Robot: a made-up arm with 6 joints.
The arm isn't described. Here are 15 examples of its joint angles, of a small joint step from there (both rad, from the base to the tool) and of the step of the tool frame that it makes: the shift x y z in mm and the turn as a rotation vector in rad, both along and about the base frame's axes.
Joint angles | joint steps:
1: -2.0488 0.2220 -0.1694 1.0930 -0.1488 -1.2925 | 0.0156 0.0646 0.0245 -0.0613 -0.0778 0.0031
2: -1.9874 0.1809 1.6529 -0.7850 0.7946 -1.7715 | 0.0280 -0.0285 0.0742 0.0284 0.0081 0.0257
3: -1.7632 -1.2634 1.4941 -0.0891 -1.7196 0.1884 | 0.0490 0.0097 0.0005 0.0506 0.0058 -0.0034
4: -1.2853 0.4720 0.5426 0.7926 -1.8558 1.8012 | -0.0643 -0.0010 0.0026 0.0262 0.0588 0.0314
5: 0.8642 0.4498 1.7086 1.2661 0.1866 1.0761 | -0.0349 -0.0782 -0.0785 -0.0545 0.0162 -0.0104
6: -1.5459 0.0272 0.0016 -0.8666 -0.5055 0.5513 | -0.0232 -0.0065 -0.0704 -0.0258 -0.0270 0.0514
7: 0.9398 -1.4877 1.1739 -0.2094 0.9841 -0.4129 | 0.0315 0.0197 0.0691 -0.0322 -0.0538 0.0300
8: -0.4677 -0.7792 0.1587 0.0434 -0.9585 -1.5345 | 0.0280 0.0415 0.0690 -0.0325 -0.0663 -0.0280
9: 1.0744 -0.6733 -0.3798 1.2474 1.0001 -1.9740 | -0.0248 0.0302 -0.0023 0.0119 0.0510 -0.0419
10: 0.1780 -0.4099 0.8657 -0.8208 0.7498 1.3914 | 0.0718 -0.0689 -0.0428 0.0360 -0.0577 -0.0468
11: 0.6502 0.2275 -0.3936 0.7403 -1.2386 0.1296 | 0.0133 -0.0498 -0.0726 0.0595 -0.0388 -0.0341
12: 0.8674 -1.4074 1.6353 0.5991 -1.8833 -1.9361 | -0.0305 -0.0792 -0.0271 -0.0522 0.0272 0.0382
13: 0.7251 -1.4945 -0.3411 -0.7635 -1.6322 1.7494 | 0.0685 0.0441 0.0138 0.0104 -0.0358 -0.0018
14: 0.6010 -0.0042 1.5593 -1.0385 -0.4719 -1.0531 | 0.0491 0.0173 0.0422 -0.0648 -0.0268 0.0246
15: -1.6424 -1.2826 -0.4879 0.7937 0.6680 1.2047 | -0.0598 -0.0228 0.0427 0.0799 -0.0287 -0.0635
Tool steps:
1: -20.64 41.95 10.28 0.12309 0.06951 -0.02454
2: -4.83 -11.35 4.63 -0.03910 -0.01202 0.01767
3: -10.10 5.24 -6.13 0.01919 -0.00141 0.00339
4: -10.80 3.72 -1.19 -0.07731 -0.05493 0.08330
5: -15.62 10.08 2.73 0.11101 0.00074 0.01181
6: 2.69 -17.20 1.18 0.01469 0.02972 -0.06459
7: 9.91 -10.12 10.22 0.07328 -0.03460 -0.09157
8: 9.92 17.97 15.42 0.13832 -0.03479 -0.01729
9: -11.10 -3.52 -7.11 0.01887 -0.04156 0.05109
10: -6.91 8.81 19.08 0.03073 0.11710 -0.01741
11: -22.09 19.09 -9.74 0.09751 0.01718 -0.08580
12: -6.36 -11.08 6.48 0.04832 0.03903 0.02557
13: -1.01 12.80 -10.03 0.01714 -0.05036 -0.10051
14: 1.15 -14.12 -0.46 0.06067 -0.02498 0.00747
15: 17.69 -0.23 -5.80 -0.10186 0.06031 -0.06350
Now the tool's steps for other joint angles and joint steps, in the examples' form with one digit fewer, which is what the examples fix.
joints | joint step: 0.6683 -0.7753 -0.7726 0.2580 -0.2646 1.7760 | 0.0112 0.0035 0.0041 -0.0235 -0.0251 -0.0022
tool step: 1.7 2.0 1.1 -0.0197 -0.0281 -0.0227
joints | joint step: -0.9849 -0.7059 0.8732 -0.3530 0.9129 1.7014 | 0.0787 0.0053 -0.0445 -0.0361 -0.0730 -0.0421
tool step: -5.4 10.9 0.9 0.0176 0.0456 -0.1038
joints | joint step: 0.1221 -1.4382 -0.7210 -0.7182 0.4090 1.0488 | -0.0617 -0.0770 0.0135 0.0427 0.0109 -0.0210
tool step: 20.6 -17.3 14.5 0.0366 0.1229 0.0592
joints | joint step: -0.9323 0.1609 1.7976 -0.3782 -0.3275 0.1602 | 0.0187 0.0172 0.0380 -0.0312 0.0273 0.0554
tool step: 7.4 1.6 2.0 0.0314 -0.0044 -0.0336
